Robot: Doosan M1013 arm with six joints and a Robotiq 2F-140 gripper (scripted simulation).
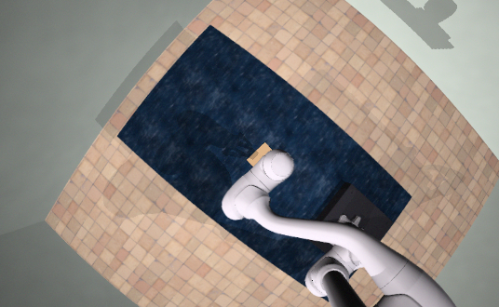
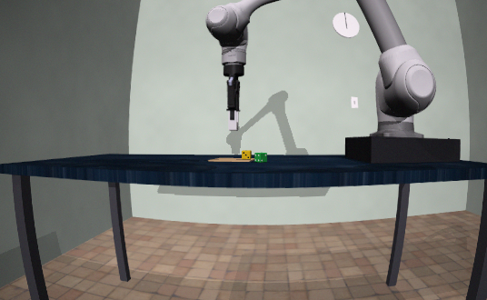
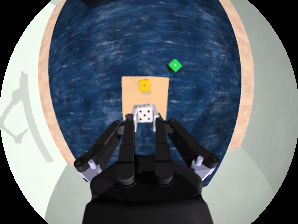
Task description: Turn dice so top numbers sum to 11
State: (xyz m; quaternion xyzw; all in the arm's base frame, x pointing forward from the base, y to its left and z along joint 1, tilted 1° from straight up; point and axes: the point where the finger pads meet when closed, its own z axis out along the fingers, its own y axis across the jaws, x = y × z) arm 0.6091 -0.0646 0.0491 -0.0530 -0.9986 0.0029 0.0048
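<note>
My hand is 14 cm above the tan mat. Also, from my hand: white die: 2 cm below; then green die: 9 cm behind, 10 cm to the left, 12 cm below; then yellow die: 5 cm behind, 12 cm below.
</note>
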